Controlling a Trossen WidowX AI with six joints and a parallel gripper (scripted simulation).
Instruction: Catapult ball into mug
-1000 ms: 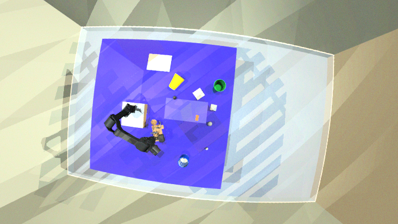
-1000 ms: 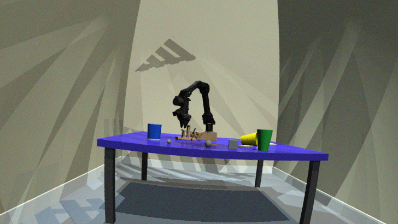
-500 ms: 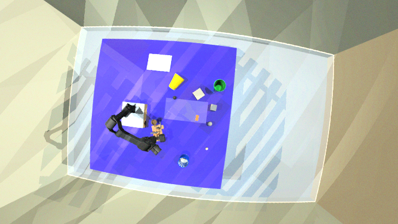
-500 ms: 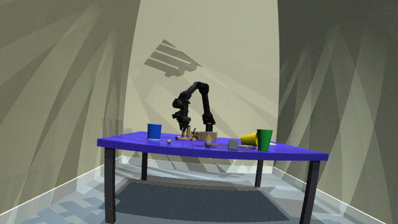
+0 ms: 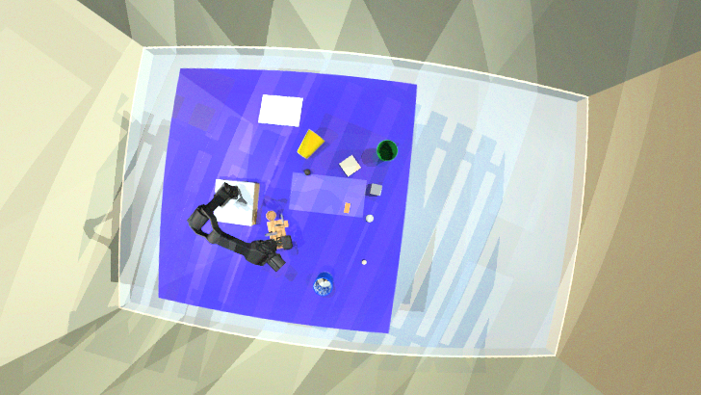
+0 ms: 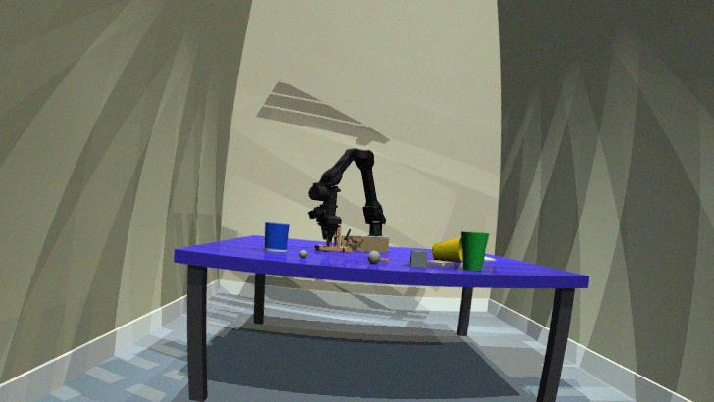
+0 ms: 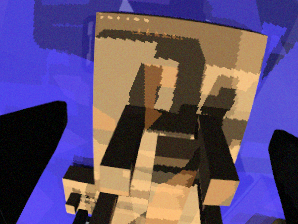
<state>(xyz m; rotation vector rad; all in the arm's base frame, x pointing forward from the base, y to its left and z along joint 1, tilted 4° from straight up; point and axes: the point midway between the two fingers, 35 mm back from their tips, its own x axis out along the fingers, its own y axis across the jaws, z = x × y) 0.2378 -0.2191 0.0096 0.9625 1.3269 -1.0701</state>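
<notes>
My gripper tip is now 10 mm past the catapult frame, 40 mm to the right of it and 40 mm below it. Round my gripper tip: blue mug: 240 mm ahead, 180 mm to the right, 10 mm below; then wooden catapult: 10 mm behind, 70 mm to the left, 10 mm above; then black ball: 120 mm ahead, 350 mm to the left, 20 mm below.
</notes>
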